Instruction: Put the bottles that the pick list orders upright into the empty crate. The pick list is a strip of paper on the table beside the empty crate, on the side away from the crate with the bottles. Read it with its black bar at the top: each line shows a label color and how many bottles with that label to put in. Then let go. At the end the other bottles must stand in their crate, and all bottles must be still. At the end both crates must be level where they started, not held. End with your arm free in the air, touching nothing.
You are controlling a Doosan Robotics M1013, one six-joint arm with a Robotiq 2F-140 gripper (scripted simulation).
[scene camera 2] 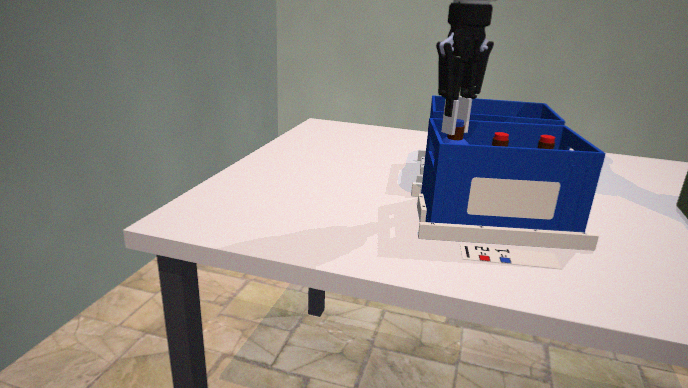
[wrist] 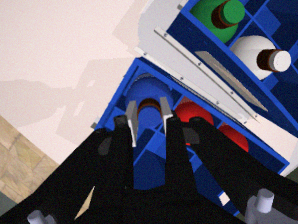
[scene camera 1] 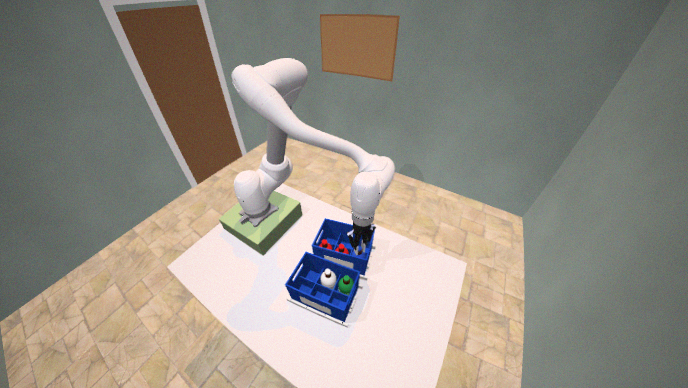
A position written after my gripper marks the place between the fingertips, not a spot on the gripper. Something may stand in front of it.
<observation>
In view: my gripper [scene camera 2: 454,132], a blue crate [wrist: 268,160], a blue bottle [wrist: 146,89], a blue crate [scene camera 2: 517,110], a white bottle [wrist: 258,53], a pick list [scene camera 2: 469,252] and a pale rail [scene camera 2: 439,231].
My gripper is seen too in the wrist view [wrist: 149,109].
</observation>
